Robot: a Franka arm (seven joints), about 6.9 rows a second.
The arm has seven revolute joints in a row. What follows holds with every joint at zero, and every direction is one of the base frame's.
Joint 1 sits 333 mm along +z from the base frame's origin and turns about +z.
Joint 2 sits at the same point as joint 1 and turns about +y.
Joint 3 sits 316 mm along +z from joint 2 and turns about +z.
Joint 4 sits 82.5 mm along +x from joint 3 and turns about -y.
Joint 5 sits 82.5 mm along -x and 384 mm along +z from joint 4 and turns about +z.
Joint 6 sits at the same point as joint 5 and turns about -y.
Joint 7 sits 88 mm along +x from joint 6 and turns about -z.
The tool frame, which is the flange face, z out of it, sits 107 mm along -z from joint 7; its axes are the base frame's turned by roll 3.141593, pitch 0 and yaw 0 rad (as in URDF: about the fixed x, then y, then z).
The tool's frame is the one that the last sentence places.
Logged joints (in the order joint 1, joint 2, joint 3, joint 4, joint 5, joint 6, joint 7), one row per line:
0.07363, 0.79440, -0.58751, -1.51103, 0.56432, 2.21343, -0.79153
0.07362, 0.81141, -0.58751, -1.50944, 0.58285, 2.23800, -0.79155
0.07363, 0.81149, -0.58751, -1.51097, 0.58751, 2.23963, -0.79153
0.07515, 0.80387, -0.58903, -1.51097, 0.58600, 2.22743, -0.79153
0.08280, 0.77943, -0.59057, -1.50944, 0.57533, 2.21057, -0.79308
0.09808, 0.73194, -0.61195, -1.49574, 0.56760, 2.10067, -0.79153
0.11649, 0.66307, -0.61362, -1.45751, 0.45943, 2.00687, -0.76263
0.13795, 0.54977, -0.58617, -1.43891, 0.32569, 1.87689, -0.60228
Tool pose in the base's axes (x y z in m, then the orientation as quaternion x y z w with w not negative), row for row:
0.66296, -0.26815, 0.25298, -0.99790, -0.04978, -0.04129, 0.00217
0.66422, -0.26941, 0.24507, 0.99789, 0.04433, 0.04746, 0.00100
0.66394, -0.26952, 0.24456, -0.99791, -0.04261, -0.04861, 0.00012
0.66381, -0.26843, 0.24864, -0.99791, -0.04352, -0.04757, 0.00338
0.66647, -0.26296, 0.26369, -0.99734, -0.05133, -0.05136, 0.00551
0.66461, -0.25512, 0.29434, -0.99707, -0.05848, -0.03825, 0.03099
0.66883, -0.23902, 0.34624, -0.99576, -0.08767, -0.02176, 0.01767
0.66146, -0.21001, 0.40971, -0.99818, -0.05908, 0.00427, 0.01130
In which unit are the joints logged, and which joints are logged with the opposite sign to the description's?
The joints are logged in radians. Opposite sign: none.
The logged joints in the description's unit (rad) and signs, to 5 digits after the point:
0.07363, 0.79440, -0.58751, -1.51103, 0.56432, 2.21343, -0.79153
0.07362, 0.81141, -0.58751, -1.50944, 0.58285, 2.23800, -0.79155
0.07363, 0.81149, -0.58751, -1.51097, 0.58751, 2.23963, -0.79153
0.07515, 0.80387, -0.58903, -1.51097, 0.58600, 2.22743, -0.79153
0.08280, 0.77943, -0.59057, -1.50944, 0.57533, 2.21057, -0.79308
0.09808, 0.73194, -0.61195, -1.49574, 0.56760, 2.10067, -0.79153
0.11649, 0.66307, -0.61362, -1.45751, 0.45943, 2.00687, -0.76263
0.13795, 0.54977, -0.58617, -1.43891, 0.32569, 1.87689, -0.60228

